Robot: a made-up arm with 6 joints. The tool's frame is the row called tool.
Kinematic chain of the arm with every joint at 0, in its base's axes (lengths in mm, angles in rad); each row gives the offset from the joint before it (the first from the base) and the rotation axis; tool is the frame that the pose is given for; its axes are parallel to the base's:
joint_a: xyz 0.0 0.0 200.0 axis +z
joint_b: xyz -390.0 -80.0 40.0 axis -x
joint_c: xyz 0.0 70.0 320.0 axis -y
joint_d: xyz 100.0 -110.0 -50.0 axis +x
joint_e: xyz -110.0 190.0 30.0 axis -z
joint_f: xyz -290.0 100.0 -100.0 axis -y
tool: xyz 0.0 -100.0 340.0
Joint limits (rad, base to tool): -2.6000..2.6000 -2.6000..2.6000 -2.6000..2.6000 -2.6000..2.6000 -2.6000..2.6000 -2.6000..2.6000
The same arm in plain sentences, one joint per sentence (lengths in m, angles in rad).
The arm has six revolute joints in a row. What follows holds with every joint at zero, and every direction is one of the base frame's.
The first joint is mounted 0.2 m along +z from the base frame's origin and rotates about +z, from -2.6 to 2.6 rad.
The second joint is mounted 0.39 m along -x and 0.08 m along -y and 0.04 m along +z from the first joint and rotates about -x, from -2.6 to 2.6 rad.
The third joint is mounted 0.07 m along +y and 0.32 m along +z from the second joint and rotates about -y, from -2.6 to 2.6 rad.
The fourth joint is mounted 0.1 m along +x and 0.11 m along -y and 0.05 m along -z from the third joint and rotates about +x, from -2.6 to 2.6 rad.
The fifth joint is mounted 0.11 m along -x and 0.19 m along +y and 0.03 m along +z from the fourth joint and rotates about -z, from -2.6 to 2.6 rad.
The sixth joint is mounted 0.29 m along -x and 0.1 m along +y and 0.1 m along -z from the fifth joint and rotates about -y, from -2.6 to 2.6 rad.
The tool frame, which is the frame that the pose is given for, is mounted 0.1 m along -y and 0.34 m along +z from the sixth joint; its axes are parallel to the base frame's.

